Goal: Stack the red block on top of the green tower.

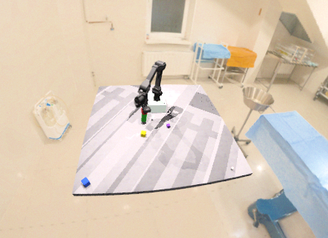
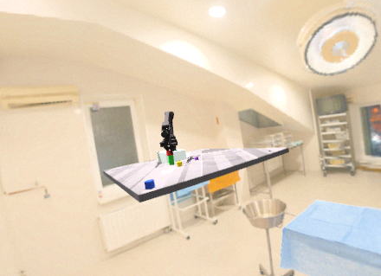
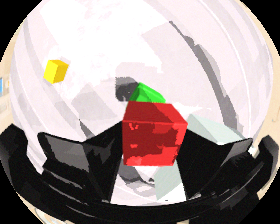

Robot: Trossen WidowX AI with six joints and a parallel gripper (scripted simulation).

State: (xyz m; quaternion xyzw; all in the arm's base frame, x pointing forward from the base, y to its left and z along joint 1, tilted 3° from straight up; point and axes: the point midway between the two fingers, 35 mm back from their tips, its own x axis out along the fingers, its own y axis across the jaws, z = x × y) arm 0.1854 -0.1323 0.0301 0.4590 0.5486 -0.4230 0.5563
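Right now the red block is 10 mm above my gripper tip. The rest, counted from my gripper tip: yellow block: 190 mm ahead, 20 mm to the right, 70 mm below; blue block: 600 mm ahead, 420 mm to the right, 70 mm below; purple block: 100 mm ahead, 210 mm to the left, 80 mm below.
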